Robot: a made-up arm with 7 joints. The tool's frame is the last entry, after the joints. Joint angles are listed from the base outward.
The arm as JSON. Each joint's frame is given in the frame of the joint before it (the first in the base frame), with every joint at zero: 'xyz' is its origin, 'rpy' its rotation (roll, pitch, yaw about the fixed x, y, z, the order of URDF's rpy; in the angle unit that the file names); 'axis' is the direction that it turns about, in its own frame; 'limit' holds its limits. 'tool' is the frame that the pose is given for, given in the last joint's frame.
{
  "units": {
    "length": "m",
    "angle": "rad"
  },
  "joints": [
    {
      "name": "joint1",
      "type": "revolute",
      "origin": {
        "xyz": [
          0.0,
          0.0,
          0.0
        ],
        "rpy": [
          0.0,
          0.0,
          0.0
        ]
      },
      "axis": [
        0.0,
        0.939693,
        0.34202
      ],
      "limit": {
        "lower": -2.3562,
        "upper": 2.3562
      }
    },
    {
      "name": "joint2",
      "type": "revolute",
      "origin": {
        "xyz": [
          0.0,
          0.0,
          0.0
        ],
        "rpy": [
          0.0,
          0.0,
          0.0
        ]
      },
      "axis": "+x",
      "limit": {
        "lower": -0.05,
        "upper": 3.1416
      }
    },
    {
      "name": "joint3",
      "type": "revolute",
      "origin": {
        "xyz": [
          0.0,
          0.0,
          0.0
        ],
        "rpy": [
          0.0,
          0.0,
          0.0
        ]
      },
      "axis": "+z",
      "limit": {
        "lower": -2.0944,
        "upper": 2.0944
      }
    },
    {
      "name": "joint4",
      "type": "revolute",
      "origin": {
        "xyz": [
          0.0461,
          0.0,
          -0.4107
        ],
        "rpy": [
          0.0,
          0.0,
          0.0
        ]
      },
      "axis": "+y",
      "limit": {
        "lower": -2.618,
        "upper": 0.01
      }
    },
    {
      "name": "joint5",
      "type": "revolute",
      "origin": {
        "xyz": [
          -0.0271,
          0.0,
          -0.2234
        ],
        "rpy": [
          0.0,
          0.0,
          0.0
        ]
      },
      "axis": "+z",
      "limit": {
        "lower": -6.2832,
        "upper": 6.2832
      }
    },
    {
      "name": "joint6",
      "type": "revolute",
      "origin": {
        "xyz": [
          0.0,
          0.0,
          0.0
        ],
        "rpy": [
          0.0,
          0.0,
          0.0
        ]
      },
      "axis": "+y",
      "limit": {
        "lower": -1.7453,
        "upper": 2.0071
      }
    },
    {
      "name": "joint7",
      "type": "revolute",
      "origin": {
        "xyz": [
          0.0,
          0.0,
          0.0
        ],
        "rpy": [
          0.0,
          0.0,
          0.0
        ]
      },
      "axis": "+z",
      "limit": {
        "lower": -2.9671,
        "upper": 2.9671
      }
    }
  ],
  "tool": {
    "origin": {
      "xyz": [
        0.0,
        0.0,
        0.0
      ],
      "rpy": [
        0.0,
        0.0,
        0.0
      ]
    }
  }
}
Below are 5 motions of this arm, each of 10 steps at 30 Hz.
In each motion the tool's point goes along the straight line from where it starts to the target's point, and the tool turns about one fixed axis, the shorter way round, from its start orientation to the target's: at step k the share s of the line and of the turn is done. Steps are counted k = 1, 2, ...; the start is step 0. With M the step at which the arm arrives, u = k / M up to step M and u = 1 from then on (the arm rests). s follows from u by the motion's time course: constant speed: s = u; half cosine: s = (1 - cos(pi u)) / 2; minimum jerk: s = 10 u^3 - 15 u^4 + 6 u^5.
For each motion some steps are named. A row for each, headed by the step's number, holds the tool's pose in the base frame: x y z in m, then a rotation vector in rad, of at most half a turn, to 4 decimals.
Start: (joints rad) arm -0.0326 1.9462 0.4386 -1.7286 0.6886 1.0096 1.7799
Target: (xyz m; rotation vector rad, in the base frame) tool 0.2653 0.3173 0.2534 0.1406 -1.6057 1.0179
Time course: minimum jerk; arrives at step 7
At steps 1, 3, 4, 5, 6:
1: 0.2417 0.3291 0.2618 0.0088 -1.6844 0.9743
3: 0.2500 0.3250 0.2589 0.0555 -1.6572 0.9901
4: 0.2564 0.3218 0.2566 0.0912 -1.6359 1.0020
5: 0.2618 0.3191 0.2547 0.1212 -1.6177 1.0117
6: 0.2647 0.3176 0.2536 0.1375 -1.6076 1.0169

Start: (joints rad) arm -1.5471 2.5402 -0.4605 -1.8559 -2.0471 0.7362 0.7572
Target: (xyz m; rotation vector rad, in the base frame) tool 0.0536 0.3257 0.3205 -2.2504 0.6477 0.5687
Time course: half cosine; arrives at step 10
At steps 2, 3, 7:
2: -0.0986 0.2734 0.3526 -2.2049 -0.0579 0.1230
3: -0.0800 0.2798 0.3487 -2.2212 0.0264 0.1770
7: 0.0189 0.3138 0.3278 -2.2581 0.4842 0.4667

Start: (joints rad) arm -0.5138 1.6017 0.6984 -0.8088 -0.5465 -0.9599 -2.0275
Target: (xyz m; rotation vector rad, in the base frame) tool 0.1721 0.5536 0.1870 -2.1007 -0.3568 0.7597
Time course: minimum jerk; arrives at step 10
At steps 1, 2, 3, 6, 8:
1: 0.1593 0.5532 0.2143 -2.3205 -0.8062 0.8528
2: 0.1600 0.5532 0.2130 -2.3109 -0.7827 0.8486
3: 0.1613 0.5533 0.2101 -2.2899 -0.7331 0.8395
6: 0.1680 0.5535 0.1958 -2.1768 -0.4957 0.7914
8: 0.1714 0.5536 0.1886 -2.1150 -0.3818 0.7656

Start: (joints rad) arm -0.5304 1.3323 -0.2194 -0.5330 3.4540 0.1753 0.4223
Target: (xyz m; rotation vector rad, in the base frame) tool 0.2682 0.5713 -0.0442 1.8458 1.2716 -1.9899
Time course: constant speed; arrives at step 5
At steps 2, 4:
2: 0.2874 0.5598 -0.0561 1.8854 1.2507 -2.0265
4: 0.2746 0.5675 -0.0482 1.8590 1.2648 -2.0021

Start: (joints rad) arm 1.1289 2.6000 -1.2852 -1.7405 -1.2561 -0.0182 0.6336
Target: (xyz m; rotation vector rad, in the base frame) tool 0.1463 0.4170 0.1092 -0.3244 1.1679 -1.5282
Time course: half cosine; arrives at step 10
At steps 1, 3, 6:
1: 0.0789 0.4609 0.1170 -0.6287 1.3106 -2.0937
3: 0.0914 0.4527 0.1155 -0.5689 1.2887 -1.9882
6: 0.1224 0.4325 0.1120 -0.4277 1.2250 -1.7281

